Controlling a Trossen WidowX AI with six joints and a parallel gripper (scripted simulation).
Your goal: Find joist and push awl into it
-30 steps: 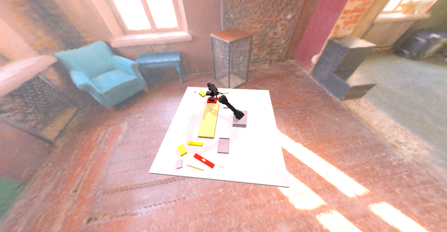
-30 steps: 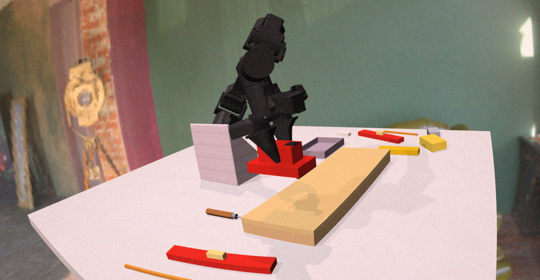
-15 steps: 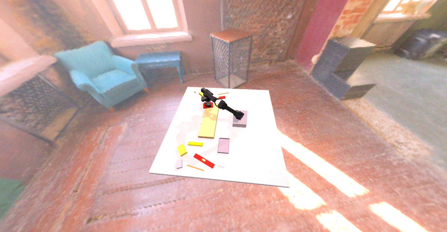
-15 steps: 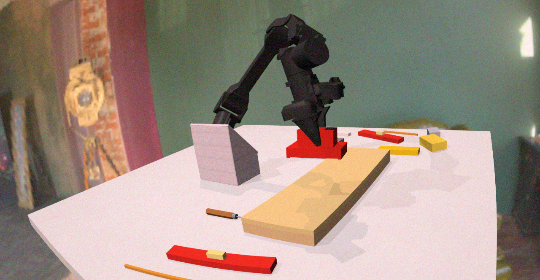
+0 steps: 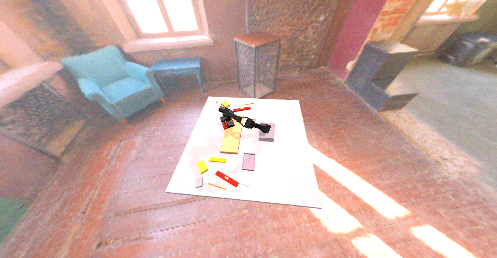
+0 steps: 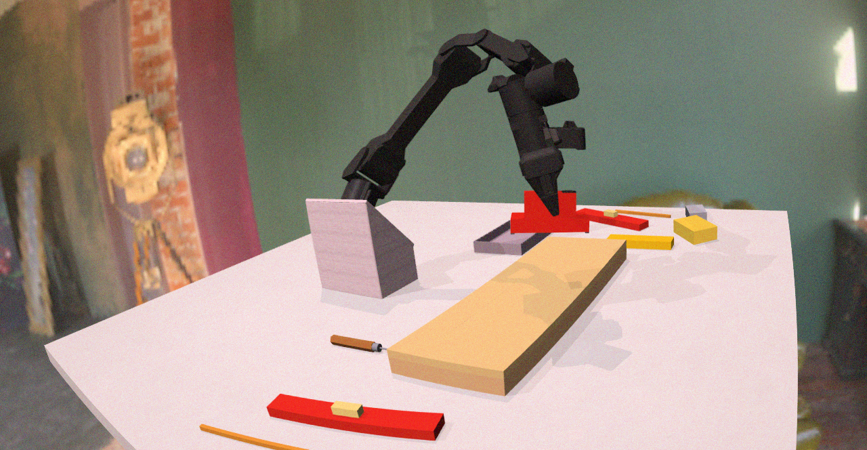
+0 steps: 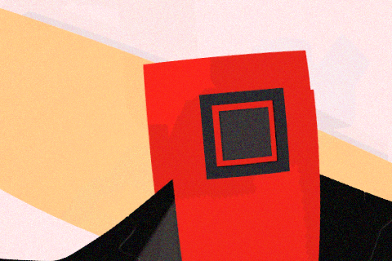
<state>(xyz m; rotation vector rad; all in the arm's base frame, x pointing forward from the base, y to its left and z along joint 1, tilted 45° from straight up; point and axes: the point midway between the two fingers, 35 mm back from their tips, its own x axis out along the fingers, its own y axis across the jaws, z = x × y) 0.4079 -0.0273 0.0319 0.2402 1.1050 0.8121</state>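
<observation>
Now: the square light 20 mm ahead of my gripper tip, 10 mm to the left of it and 30 mm above it. The rest, counted from my gripper tip: awl: 210 mm behind, 220 mm to the right, 150 mm below; then red stud finder: 10 mm ahead, 10 mm to the left, 20 mm above; then yellow bar: 50 mm ahead, 340 mm to the left, 150 mm below.
</observation>
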